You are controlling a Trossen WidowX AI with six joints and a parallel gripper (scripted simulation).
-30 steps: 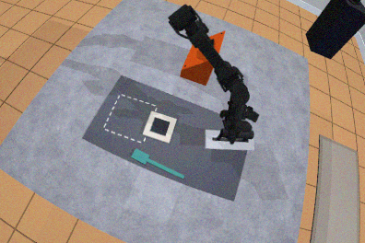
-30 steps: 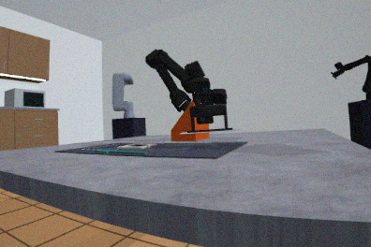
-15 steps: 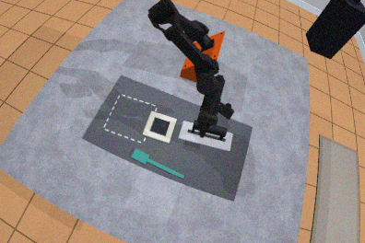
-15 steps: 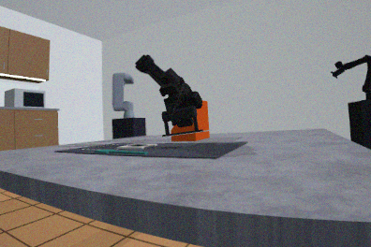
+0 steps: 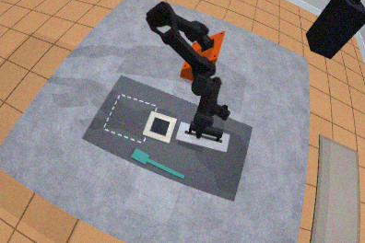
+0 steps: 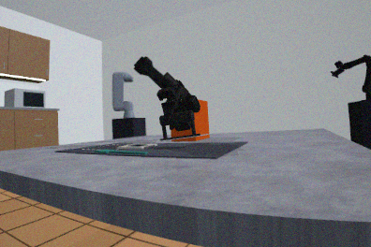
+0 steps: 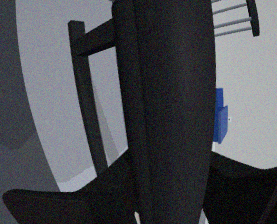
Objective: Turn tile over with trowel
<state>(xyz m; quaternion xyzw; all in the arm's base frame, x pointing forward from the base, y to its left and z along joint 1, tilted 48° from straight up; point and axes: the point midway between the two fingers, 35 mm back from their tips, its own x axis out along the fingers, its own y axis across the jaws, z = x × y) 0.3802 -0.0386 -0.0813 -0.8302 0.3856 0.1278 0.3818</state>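
Now: gripper tip 30 mm past the tile, 150 mm to the left of it and 70 mm above it. The rest, counted from my gripper tip: teal trowel (120 mm ahead, 140 mm to the right, 70 mm below).
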